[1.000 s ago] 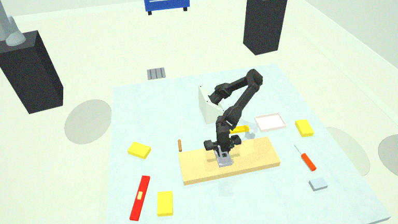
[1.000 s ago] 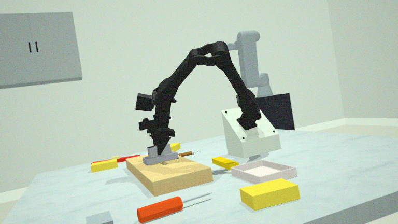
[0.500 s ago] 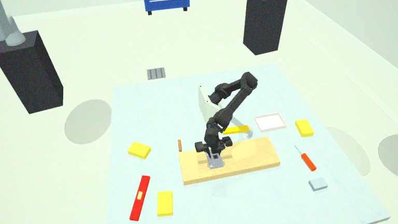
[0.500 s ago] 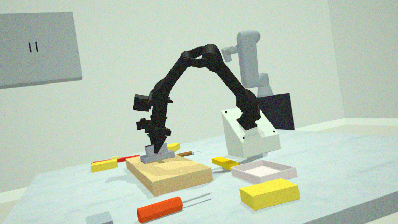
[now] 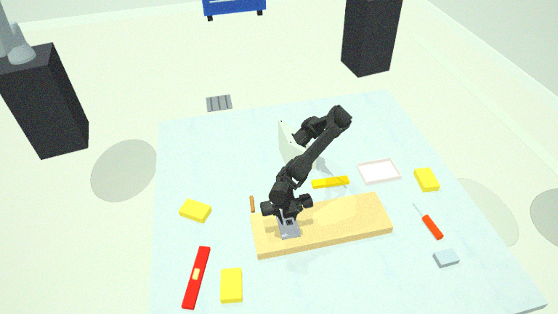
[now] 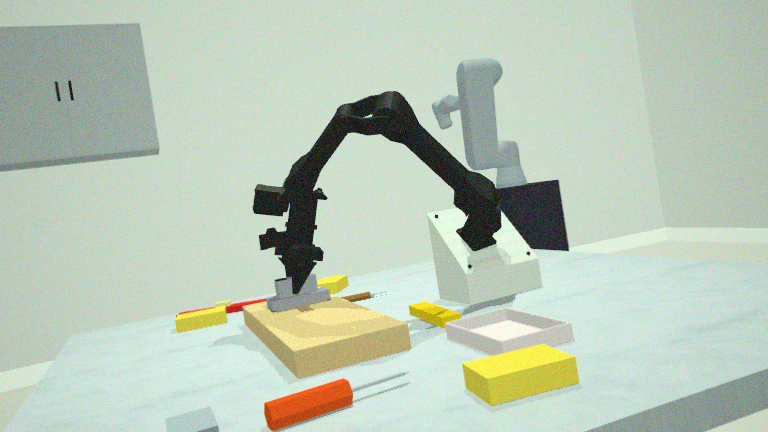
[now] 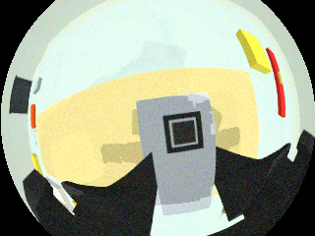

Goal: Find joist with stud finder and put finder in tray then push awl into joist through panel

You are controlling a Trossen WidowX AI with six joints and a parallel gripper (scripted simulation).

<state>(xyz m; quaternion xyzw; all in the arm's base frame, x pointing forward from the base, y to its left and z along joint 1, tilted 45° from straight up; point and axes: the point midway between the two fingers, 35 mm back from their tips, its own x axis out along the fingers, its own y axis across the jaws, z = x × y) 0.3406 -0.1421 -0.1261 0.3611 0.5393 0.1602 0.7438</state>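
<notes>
Now: the pale pink tray 140 mm behind my gripper tip, 490 mm to the left of it and 50 mm below it. Round my gripper tip: yellow bar (170 mm behind, 260 mm to the left, 60 mm below); then grey stud finder (10 mm ahead, 20 mm above); then awl (210 mm behind, 80 mm to the right, 60 mm below).
</notes>
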